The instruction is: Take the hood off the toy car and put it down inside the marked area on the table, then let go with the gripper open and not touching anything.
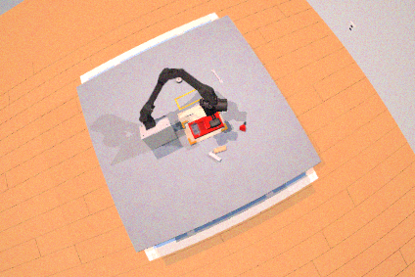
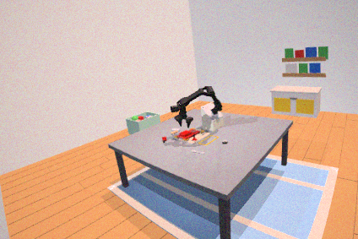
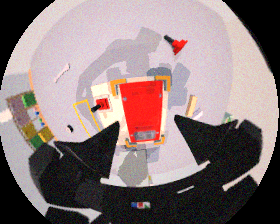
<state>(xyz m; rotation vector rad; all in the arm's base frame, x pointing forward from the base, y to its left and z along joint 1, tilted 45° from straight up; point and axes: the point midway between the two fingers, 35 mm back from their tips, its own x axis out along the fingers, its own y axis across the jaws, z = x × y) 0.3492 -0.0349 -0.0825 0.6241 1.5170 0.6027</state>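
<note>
The red hood is 60 mm below my gripper tip. Round my gripper tip: thin white stick 170 mm ahead, 290 mm to the left, 100 mm below.
</note>
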